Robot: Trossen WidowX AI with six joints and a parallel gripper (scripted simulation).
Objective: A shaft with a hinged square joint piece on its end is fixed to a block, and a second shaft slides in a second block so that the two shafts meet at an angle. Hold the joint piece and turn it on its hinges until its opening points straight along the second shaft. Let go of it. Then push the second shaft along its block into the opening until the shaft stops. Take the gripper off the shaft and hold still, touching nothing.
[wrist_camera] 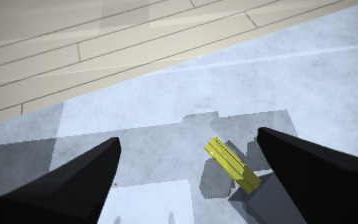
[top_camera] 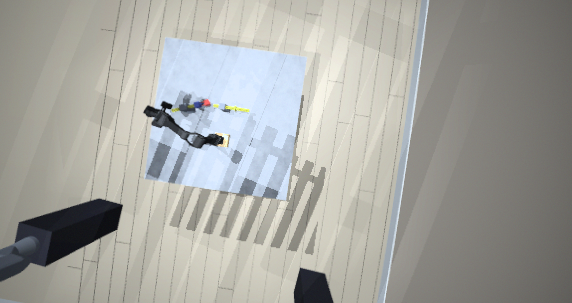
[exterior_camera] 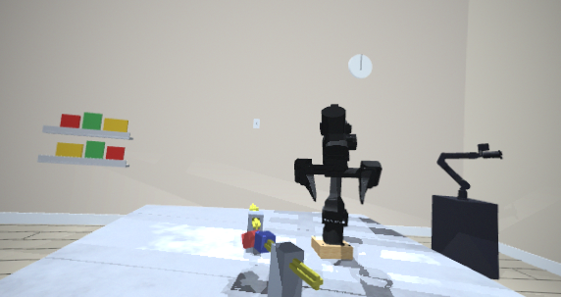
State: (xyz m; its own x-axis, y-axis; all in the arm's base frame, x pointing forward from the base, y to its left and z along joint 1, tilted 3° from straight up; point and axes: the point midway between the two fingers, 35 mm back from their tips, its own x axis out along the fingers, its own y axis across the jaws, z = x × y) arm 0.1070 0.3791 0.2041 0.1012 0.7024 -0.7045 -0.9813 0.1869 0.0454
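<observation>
Right now my gripper tip is 23 cm to the left of the red joint piece, 17 cm short of it and 16 cm above it.
</observation>
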